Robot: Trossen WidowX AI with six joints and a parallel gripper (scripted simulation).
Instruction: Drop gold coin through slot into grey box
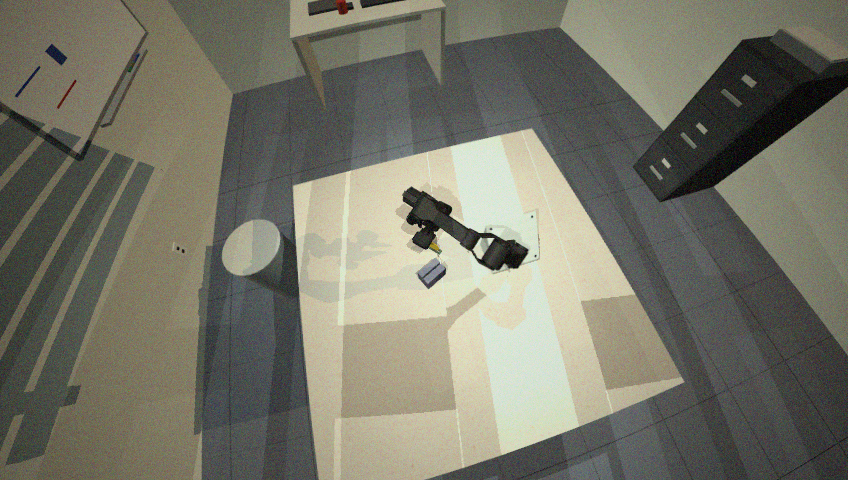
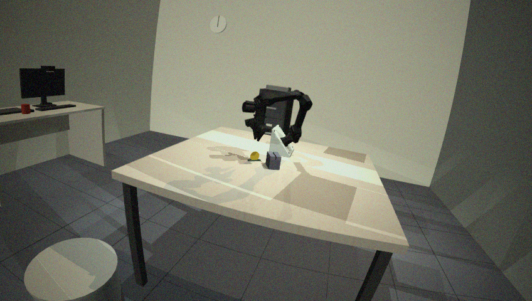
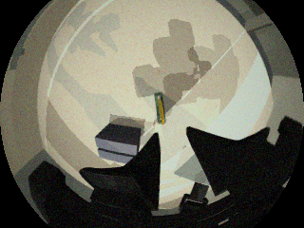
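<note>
Now: the gold coin 9 cm below my gripper tip.
</note>
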